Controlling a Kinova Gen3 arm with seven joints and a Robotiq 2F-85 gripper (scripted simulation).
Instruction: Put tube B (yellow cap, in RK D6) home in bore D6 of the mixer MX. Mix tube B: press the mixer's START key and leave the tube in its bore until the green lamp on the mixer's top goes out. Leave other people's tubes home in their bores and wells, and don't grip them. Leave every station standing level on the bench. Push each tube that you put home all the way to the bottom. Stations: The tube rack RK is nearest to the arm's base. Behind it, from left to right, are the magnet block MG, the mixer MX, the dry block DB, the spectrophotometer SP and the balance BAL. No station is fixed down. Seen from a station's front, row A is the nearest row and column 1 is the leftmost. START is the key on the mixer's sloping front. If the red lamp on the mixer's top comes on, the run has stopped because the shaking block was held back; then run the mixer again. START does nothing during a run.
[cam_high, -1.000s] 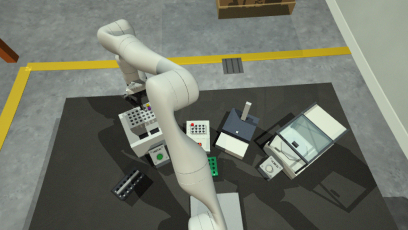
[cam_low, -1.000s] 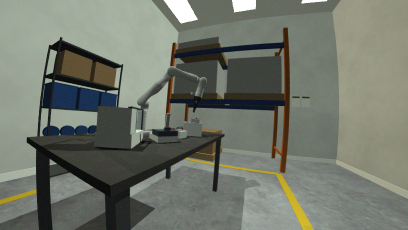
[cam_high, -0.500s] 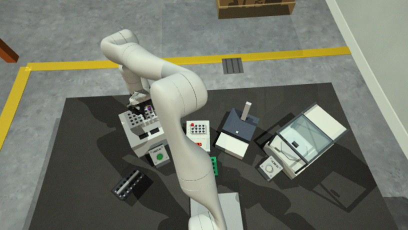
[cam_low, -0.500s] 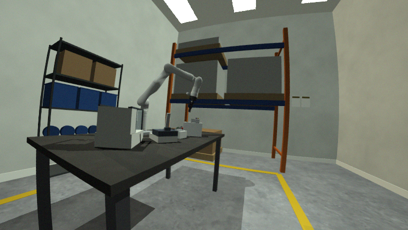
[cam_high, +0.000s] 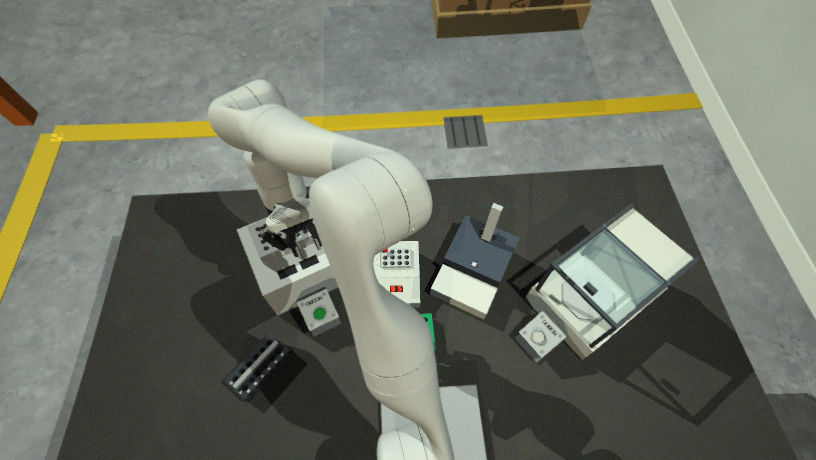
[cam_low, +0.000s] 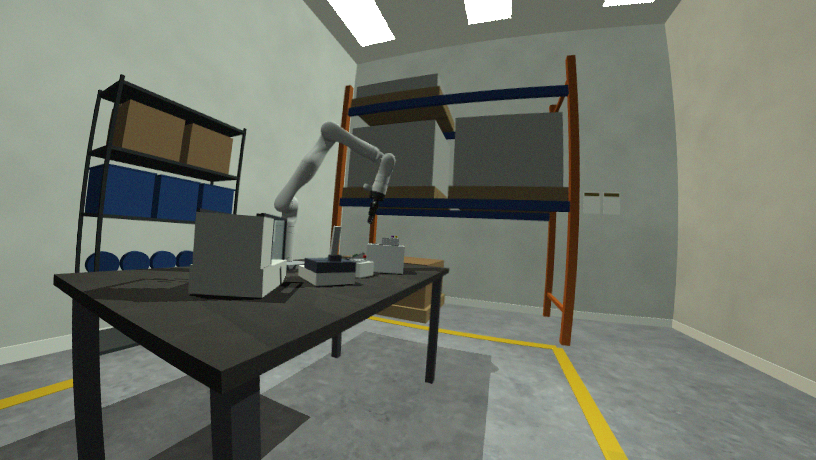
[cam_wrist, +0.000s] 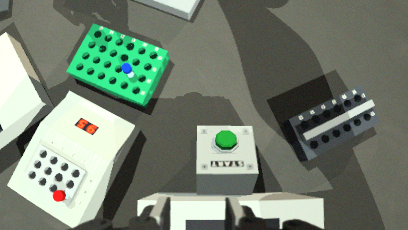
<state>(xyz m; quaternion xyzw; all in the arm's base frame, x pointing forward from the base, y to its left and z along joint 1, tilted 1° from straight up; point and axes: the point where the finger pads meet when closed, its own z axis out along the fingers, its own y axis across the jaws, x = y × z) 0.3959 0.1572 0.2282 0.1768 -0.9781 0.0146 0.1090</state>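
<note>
My hand is 8 cm past the green start key, 1 cm to the right of it and 18 cm above it. From my hand the other things lie so: tube B 13 cm ahead, 4 cm to the left, 10 cm below; blue-capped tube 12 cm behind, 15 cm to the right, 22 cm below; dry block DB 1 cm ahead, 17 cm to the right, 22 cm below.
</note>
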